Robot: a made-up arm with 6 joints. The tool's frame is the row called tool. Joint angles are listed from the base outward.
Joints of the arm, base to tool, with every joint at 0 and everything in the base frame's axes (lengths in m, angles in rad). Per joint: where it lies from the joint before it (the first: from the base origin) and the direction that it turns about. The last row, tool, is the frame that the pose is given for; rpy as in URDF.
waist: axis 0 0 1 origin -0.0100 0.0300 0.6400
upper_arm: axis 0 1 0 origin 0.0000 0.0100 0.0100
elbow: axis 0 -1 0 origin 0.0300 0.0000 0.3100
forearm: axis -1 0 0 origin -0.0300 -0.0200 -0.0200
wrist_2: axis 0 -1 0 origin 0.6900 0.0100 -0.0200
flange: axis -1 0 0 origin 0.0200 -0.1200 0.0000
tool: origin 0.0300 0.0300 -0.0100 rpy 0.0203 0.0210 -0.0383
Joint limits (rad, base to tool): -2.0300..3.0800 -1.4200..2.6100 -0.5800..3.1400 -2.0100..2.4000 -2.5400..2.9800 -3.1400..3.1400
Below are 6 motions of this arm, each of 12 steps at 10 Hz.
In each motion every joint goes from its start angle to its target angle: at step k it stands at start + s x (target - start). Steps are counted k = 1, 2, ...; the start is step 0. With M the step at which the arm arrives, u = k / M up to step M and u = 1 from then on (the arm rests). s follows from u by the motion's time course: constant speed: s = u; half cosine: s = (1 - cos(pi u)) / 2; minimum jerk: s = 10 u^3 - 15 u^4 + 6 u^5.
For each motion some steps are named. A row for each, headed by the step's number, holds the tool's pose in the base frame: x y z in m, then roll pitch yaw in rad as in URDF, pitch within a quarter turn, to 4 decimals.
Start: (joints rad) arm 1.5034 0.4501 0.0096 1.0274 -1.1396 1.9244
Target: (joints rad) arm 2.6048 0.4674 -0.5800 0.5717 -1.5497 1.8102
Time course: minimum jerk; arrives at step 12
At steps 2, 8, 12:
2: 0.1548 0.7985 0.6673 2.5702 0.6670 0.2129
8: -0.3010 0.5265 0.4065 1.8170 0.6251 0.1026
12: -0.3383 0.4056 0.3585 1.6699 0.4906 0.1357

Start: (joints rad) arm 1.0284 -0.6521 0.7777 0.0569 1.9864 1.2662
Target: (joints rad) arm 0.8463 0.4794 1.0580 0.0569 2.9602 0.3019
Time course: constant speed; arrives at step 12
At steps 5, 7, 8, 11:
5: 0.2278 0.1815 1.5363 2.3408 0.3403 -2.1862
7: 0.3109 0.2849 1.4779 2.5104 0.3536 -2.2070
8: 0.3530 0.3321 1.4404 2.5948 0.3601 -2.2175
11: 0.4771 0.4515 1.2973 2.8463 0.3797 -2.2497

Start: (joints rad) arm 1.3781 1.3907 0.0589 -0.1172 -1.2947 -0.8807
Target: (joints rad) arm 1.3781 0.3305 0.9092 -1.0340 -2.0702 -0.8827
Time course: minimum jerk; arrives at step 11
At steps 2, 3, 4, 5, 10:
2: 0.1541 0.4428 0.0076 -2.2932 0.5191 -1.9331
3: 0.1659 0.5374 0.0635 -2.3666 0.6040 -2.0381
4: 0.1798 0.6666 0.1757 -2.5407 0.7107 -2.2249
5: 0.1890 0.7922 0.3553 -2.8497 0.7882 -2.4903
10: 0.1250 0.7671 1.1735 2.1543 0.7140 -3.0800

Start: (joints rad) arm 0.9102 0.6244 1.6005 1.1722 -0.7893 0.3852
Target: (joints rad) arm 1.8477 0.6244 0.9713 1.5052 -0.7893 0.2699
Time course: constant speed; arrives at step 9
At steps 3, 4, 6, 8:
3: 0.3122 0.6229 1.3867 -1.1395 -0.3775 0.3752
4: 0.2540 0.6850 1.3558 -1.2021 -0.3514 0.4812
6: 0.1093 0.7838 1.2877 -1.3286 -0.3024 0.6942
8: -0.0635 0.8395 1.2120 -1.4563 -0.2567 0.9094

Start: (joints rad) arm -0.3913 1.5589 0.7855 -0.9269 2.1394 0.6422
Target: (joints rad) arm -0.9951 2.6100 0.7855 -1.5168 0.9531 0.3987
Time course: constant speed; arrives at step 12
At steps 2, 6, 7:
2: 0.4990 -0.3423 -0.0168 0.1001 -0.5908 -1.8831
6: 0.2150 -0.2454 -0.2132 -0.2414 -0.0579 -1.9632
7: 0.1469 -0.1981 -0.2453 -0.3062 0.0750 -2.0408

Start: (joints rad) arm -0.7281 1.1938 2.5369 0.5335 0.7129 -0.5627
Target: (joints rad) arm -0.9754 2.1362 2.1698 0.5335 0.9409 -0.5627
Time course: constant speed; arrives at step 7
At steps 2, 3, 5, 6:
2: 0.4095 -0.4981 1.2440 -1.6176 -1.2325 0.9821
3: 0.4579 -0.5861 1.1247 -1.1444 -1.2182 0.5112
5: 0.4949 -0.7201 0.8400 -0.5056 -1.0400 -0.1149
6: 0.4842 -0.7587 0.6832 -0.3241 -0.9168 -0.2854

